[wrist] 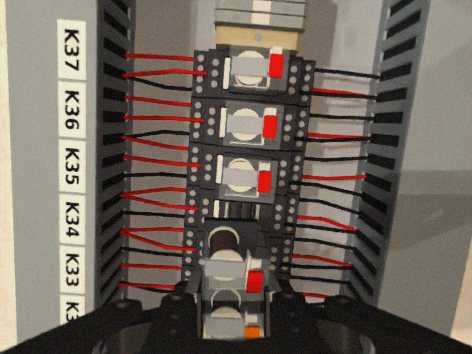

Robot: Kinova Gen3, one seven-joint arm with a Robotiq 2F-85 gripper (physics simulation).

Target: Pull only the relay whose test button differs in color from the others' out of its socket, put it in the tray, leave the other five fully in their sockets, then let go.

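Places are measured from the arm's base along level axes (x back, y right, z up), in millimetres.
Pixels of known places: gripper, fingertip midpoint: (232,289).
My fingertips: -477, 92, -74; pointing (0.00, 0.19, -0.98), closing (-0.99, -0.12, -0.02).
Ahead of a thing's pixels: the offset from my fingertips to its top centre, as dx, dy, dz. "spot": to the spot under its first point.
My gripper (232,289) is shut on the orange-button relay @[-1, +8, +30] (225,327), at the bottom of the wrist view. A red-button relay @[+3, -24, +32] (225,270) is directly above it in the view, against it, also raised out of the row, its lower part between the fingertips. Its dark base faces up the row. Three other red-button relays @[+0, -112, +0] (250,68) @[+0, -84, +0] (245,125) @[-1, -57, +0] (241,176) sit in their sockets higher in the view. The fourth socket @[-2, -42, -37] (236,210) from the top shows bare slots, partly covered by the raised relay. The sockets below are largely hidden. The tray does not show.
Slotted wire ducts @[+96, -54, -7] (114,200) @[-99, -59, -7] (395,117) run along both sides, with red and black wires reaching the sockets. Labels K37 @[spot: +88, -109, -6] (71,51) to K33 @[spot: +85, +0, -6] (72,267) line the left panel. A grey and tan block @[spot: +0, -130, -29] (259,38) stands above the top relay.
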